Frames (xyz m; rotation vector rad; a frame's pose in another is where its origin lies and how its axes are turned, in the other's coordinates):
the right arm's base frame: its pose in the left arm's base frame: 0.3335 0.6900 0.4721 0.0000 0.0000 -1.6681
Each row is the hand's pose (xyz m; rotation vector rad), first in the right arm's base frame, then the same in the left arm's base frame.
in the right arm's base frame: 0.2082 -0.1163 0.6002 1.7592 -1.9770 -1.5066
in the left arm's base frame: 0.1975 0.4941 1.0723 0.2418 2.2534 0.9601
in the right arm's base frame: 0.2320 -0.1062 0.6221 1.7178 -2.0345 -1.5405
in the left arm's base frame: 0.2053 0.4694 1.0942 0.2970 2.2225 0.9343
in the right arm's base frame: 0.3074 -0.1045 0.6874 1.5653 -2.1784 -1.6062
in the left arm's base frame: 0.1996 0.3942 1.1595 0.4598 2.1468 0.8975
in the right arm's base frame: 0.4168 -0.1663 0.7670 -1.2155 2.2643 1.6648
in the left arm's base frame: 0.1275 0.2913 1.2391 0.7008 1.9725 0.8376
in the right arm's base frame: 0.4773 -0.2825 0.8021 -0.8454 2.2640 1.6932
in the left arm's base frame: 0.0060 0.2424 1.2742 0.9098 1.7618 0.7618
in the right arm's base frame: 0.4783 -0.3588 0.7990 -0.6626 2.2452 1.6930
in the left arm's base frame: -0.0701 0.2488 1.2711 1.0046 1.6493 0.7143
